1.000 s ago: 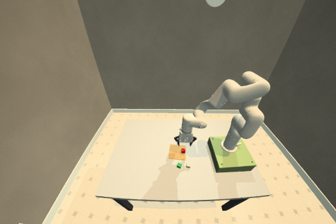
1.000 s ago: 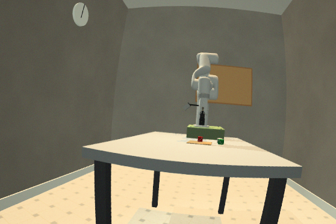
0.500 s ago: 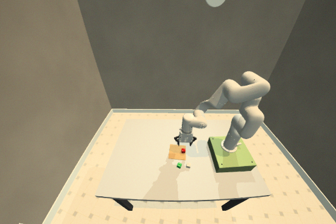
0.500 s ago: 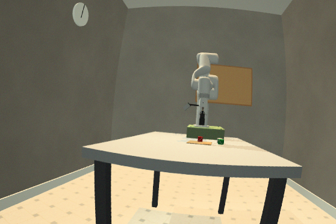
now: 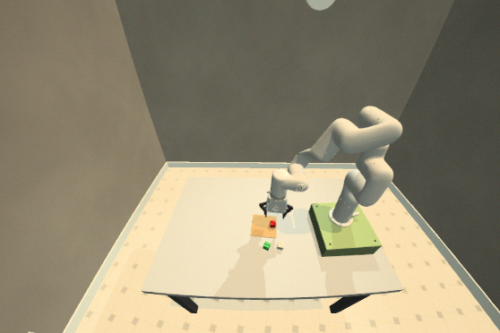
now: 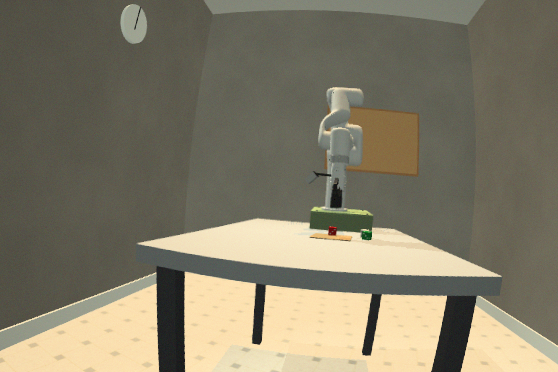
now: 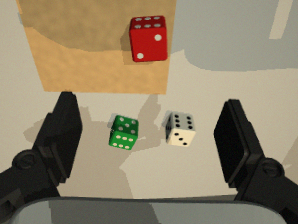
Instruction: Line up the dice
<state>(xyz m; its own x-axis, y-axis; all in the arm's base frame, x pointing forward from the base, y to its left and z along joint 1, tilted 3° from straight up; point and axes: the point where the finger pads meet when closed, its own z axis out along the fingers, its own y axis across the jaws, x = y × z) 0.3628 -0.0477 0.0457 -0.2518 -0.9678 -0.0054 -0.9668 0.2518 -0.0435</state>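
The white die is 12 cm to the left of my hand, 10 cm below it and 1 cm behind it. The rest, counted from my hand: red die (10 cm below, 1 cm to the right); then green die (12 cm to the left, 10 cm below, 6 cm ahead); then mat (11 cm below, 5 cm ahead, 1 cm to the right).
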